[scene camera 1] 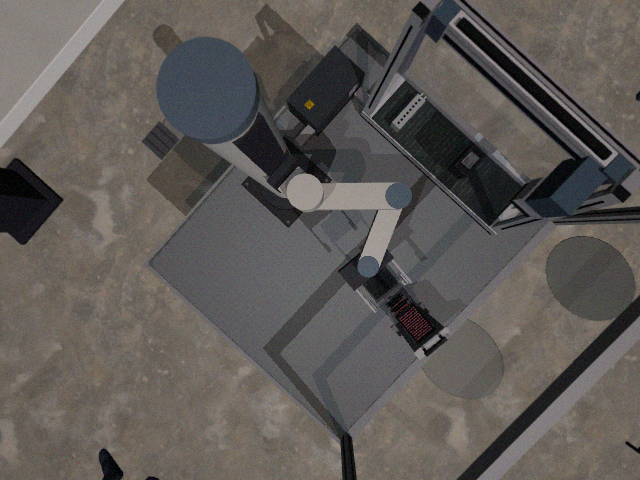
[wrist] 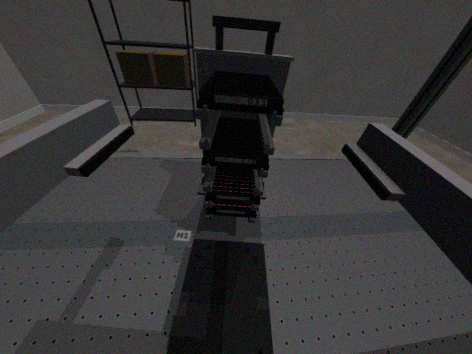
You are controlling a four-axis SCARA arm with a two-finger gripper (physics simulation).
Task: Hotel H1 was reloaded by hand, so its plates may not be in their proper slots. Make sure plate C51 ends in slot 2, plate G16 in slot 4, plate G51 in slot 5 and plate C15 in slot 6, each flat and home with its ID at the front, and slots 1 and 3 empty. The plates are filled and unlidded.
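Frame: origin at the arm's base, x ahead, y left, z up, level; centimetres.
Seen in the pictures: gripper, fingertip midpoint: [scene camera 1: 392,297] [wrist: 240,126].
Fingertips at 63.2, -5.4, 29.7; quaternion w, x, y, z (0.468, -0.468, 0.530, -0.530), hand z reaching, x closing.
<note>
A point is followed by its place in that frame, as x, y, z.
Hotel H1 [scene camera 1: 435,343] @(83.2, -7.2, 35.2) [wrist: 245,24] @(83.3, -7.8, 35.3) stands beyond the gripper, its handle on top. Plate G51 [scene camera 1: 413,322] @(75.1, -7.2, 29.6) [wrist: 242,95] @(70.0, -6.3, 29.7) is the uppermost plate, its ID facing the wrist view. Below it is an empty pair of rails, then a plate [wrist: 235,160] @(69.8, -6.2, 22.2) whose label looks like G16. Two lower plates [wrist: 232,184] @(72.5, -6.4, 15.4) [wrist: 230,206] @(70.7, -6.1, 12.0) show red wells; their IDs are too small to read. The plates look flat; their seating and slot numbers cannot be told. My gripper [scene camera 1: 384,285] [wrist: 240,126] @(63.2, -5.4, 29.7) is open and empty, in front of the hotel, its fingers wide apart.
The H1 tag [wrist: 182,235] @(71.6, 3.5, 1.3) lies on the perforated deck [scene camera 1: 232,258] @(5.1, -43.3, 1.3) [wrist: 345,270] @(62.6, -28.6, 1.3) before the hotel. A frame with a dark green floor [scene camera 1: 429,139] @(35.1, 55.8, 6.2) stands at upper right, and a dark box [scene camera 1: 325,87] @(-11.8, 39.7, 12.7) at upper middle. A shelf rack [wrist: 155,85] stands in the background.
</note>
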